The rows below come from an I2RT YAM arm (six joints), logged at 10 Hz.
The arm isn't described. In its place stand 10 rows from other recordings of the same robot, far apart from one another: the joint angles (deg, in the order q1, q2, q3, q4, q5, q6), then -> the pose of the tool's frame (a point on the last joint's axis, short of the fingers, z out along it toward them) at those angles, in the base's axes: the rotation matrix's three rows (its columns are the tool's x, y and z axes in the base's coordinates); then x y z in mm.
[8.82 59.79 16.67 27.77 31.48 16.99] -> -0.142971 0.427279 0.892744; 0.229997 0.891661 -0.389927; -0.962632 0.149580 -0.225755; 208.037 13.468 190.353
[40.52 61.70 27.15 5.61 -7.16 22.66] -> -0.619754 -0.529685 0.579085; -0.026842 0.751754 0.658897; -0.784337 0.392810 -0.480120; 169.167 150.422 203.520
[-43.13 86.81 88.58 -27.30 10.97 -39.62] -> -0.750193 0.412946 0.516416; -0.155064 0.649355 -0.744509; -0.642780 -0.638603 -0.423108; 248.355 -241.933 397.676
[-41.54 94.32 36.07 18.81 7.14 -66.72] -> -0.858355 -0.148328 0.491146; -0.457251 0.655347 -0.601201; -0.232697 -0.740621 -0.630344; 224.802 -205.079 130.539
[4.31 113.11 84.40 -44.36 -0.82 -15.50] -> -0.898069 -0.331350 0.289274; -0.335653 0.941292 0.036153; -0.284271 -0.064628 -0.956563; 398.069 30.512 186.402
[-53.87 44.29 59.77 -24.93 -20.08 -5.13] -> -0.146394 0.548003 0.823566; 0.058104 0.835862 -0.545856; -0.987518 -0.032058 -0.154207; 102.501 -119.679 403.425
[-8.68 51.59 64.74 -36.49 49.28 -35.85] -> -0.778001 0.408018 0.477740; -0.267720 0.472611 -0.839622; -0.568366 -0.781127 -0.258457; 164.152 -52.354 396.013
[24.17 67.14 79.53 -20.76 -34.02 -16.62] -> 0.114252 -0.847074 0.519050; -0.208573 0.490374 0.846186; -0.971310 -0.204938 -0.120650; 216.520 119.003 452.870
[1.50 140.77 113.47 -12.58 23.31 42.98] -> -0.278365 0.641463 0.714870; 0.619023 0.688905 -0.377122; -0.734387 0.337543 -0.588847; 551.783 0.357 153.002
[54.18 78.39 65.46 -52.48 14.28 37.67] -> -0.864738 -0.249239 0.436014; -0.186164 0.965395 0.182635; -0.466446 0.076762 -0.881213; 161.760 209.117 277.098
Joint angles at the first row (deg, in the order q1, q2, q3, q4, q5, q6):
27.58, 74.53, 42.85, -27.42, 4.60, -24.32
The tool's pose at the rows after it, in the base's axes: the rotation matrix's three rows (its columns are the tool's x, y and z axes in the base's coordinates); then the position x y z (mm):
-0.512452 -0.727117 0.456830; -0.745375 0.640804 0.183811; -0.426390 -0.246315 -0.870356; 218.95 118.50 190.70
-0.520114 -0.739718 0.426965; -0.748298 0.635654 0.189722; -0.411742 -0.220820 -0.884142; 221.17 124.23 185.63
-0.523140 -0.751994 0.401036; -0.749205 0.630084 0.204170; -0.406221 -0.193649 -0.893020; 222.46 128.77 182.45
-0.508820 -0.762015 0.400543; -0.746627 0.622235 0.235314; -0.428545 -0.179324 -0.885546; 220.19 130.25 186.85
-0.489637 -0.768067 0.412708; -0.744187 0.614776 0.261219; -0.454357 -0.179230 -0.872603; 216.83 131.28 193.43
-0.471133 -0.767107 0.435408; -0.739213 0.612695 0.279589; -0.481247 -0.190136 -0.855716; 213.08 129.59 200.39
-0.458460 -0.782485 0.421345; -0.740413 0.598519 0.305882; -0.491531 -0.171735 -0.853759; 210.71 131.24 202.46
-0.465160 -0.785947 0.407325; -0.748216 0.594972 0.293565; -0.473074 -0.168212 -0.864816; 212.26 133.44 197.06
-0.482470 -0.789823 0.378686; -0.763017 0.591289 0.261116; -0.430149 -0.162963 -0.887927; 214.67 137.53 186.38
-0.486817 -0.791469 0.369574; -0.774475 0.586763 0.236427; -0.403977 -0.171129 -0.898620; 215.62 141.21 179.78
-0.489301 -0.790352 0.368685; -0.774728 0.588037 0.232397; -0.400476 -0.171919 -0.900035; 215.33 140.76 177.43
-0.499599 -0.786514 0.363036; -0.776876 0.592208 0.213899; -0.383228 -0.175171 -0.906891; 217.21 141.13 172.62
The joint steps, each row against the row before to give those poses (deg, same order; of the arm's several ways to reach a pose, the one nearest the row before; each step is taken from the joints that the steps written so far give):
1.33, 1.75, 0.28, -0.11, -1.16, 0.40
0.79, 2.11, 0.71, -0.19, -0.76, 0.79
0.57, 1.42, 0.58, -0.18, -1.20, 0.58
0.35, -1.01, 0.07, -0.10, -1.39, 0.01
0.49, -1.63, -0.02, -0.08, -0.69, -0.05
0.09, -2.17, -0.37, 0.13, -0.18, -0.26
0.39, -0.49, 0.11, -0.44, -1.50, -0.16
0.29, 1.42, 0.02, 0.17, 0.32, 0.06
0.63, 2.81, 0.15, -0.06, 1.01, 0.36
0.75, 1.72, 0.05, 0.33, 1.24, 0.22
-0.03, 0.17, -0.40, 0.38, 0.15, 0.04
-0.06, 1.22, 0.00, 0.28, 0.68, 0.18

